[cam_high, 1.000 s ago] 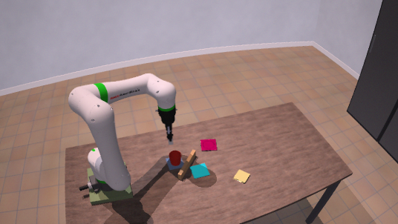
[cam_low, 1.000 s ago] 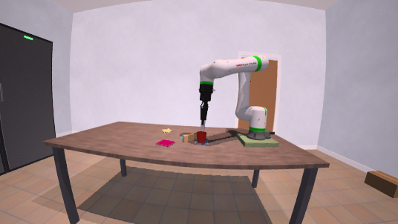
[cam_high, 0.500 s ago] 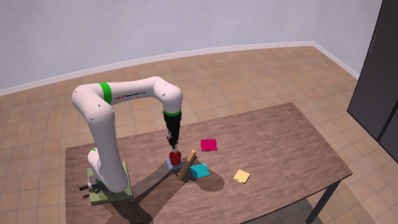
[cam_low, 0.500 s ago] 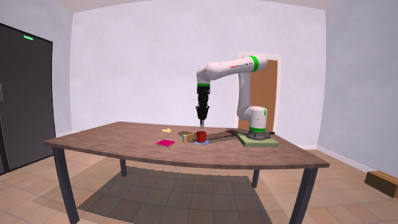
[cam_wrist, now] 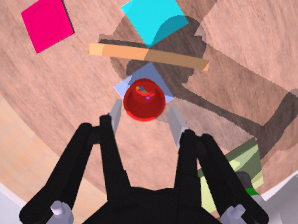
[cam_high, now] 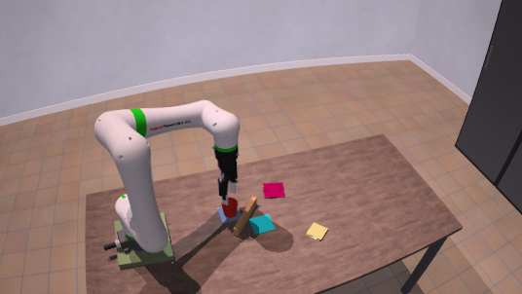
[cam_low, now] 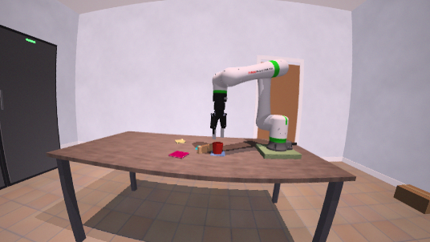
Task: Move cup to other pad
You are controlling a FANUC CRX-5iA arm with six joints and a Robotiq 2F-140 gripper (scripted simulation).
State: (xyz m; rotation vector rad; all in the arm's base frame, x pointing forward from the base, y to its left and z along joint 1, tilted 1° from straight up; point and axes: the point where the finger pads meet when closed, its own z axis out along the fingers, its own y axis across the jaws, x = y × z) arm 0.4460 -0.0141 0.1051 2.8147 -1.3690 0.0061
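Now: hand 110 mm above the red cup. Round my hand: wooden rail (50 mm ahead, 60 mm to the right, 120 mm below); cyan pad (100 mm ahead, 130 mm to the right, 150 mm below).
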